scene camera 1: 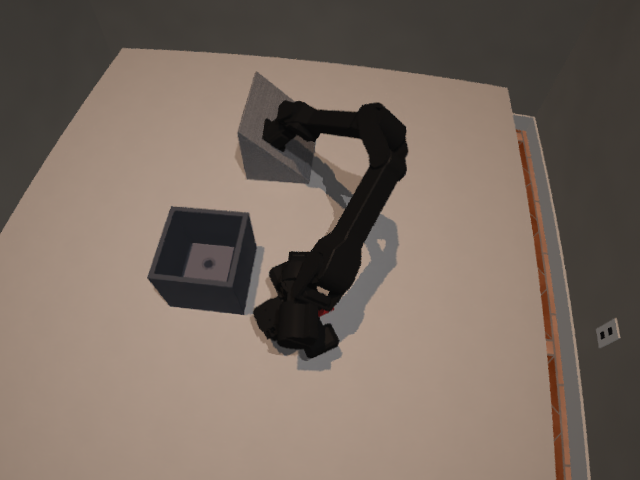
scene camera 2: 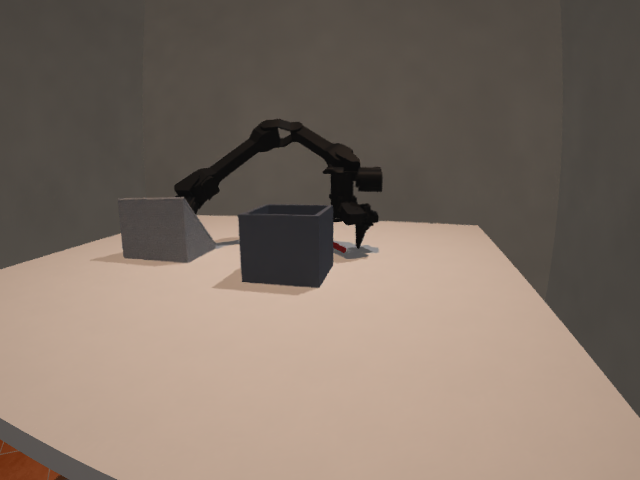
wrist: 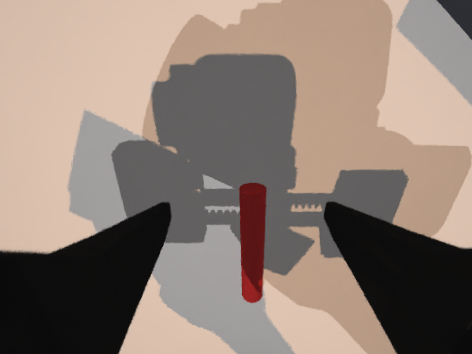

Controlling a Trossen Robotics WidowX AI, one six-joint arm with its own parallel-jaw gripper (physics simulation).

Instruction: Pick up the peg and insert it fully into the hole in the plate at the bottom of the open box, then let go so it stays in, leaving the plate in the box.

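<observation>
The red peg lies on the table; in the wrist view it runs lengthwise between the two fingertips, touching neither. In scene camera 1 the arm hides most of it. My gripper is wide open and empty, pointing down above the peg; its fingertips are hidden in scene camera 1. The open dark box stands beside the gripper, to its left in scene camera 1. The pale plate lies at the bottom of the box, with a dark round hole near its middle. The plate is hidden in scene camera 2.
A grey wedge-shaped block stands near the arm's base, behind the box in scene camera 1. The arm arches from there over the table. A corner of the box shows at the wrist view's top right.
</observation>
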